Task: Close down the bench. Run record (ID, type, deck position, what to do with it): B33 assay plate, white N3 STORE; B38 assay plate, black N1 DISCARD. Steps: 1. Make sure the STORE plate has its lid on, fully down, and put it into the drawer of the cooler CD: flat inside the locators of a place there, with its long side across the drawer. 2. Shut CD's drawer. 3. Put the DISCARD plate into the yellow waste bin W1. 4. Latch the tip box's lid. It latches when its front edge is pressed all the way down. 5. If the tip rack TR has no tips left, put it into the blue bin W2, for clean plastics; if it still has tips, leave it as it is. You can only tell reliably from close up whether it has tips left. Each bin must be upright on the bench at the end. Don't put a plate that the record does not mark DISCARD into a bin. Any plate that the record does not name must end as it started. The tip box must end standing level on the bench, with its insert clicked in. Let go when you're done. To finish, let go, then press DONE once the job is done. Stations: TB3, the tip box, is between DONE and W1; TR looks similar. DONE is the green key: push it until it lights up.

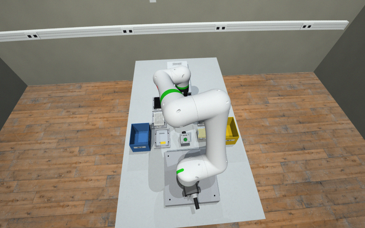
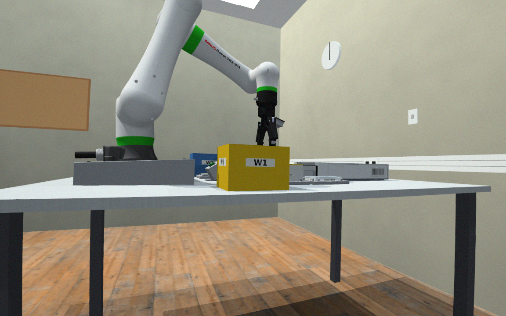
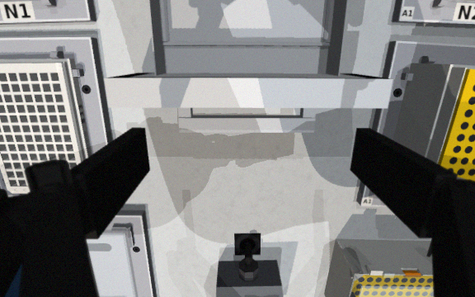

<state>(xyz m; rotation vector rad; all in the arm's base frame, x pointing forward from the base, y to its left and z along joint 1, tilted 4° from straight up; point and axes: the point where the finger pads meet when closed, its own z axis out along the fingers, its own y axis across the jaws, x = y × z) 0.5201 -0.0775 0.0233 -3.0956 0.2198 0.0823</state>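
My gripper is now 190 mm to the right of the clear plate lid, 160 mm past it and 100 mm above it. From my hand the other things lie so: tip rack TR 190 mm to the right, 70 mm below, 50 mm behind; white plate 190 mm to the left, 100 mm below, 20 mm ahead; drawer 140 mm ahead, 80 mm below, 20 mm to the right.
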